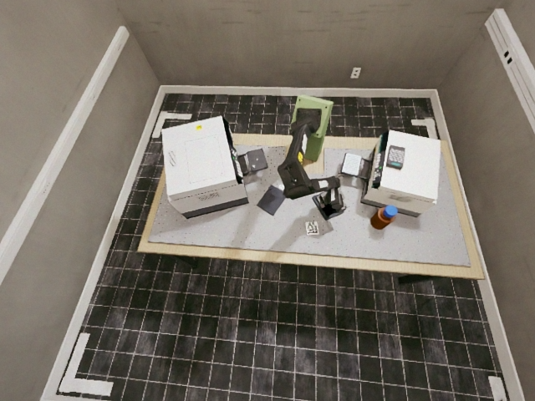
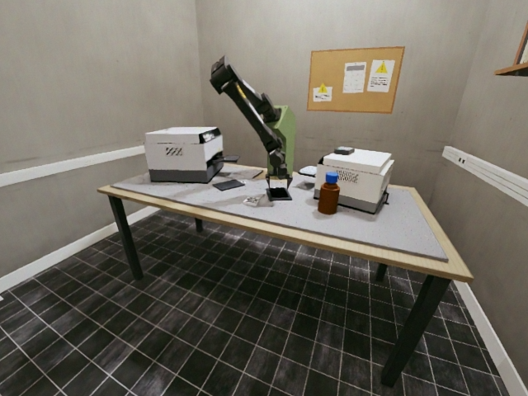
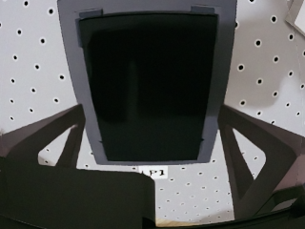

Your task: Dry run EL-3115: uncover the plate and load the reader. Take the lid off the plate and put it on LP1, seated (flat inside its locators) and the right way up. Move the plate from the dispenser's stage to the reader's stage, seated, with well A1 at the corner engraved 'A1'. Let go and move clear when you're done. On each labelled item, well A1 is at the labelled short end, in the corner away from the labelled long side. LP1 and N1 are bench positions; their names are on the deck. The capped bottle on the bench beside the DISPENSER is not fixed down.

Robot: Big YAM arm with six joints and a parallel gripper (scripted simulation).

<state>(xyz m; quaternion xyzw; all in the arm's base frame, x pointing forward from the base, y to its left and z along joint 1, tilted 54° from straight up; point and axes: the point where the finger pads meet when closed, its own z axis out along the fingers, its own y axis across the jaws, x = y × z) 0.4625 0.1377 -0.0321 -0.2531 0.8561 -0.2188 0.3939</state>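
Right now my hand is 20 mm above the dark flat lid. From my hand the other things lie so: brown capped bottle 270 mm to the left, 100 mm ahead, 70 mm above; then white well plate 220 mm behind, 130 mm to the left, 60 mm above.
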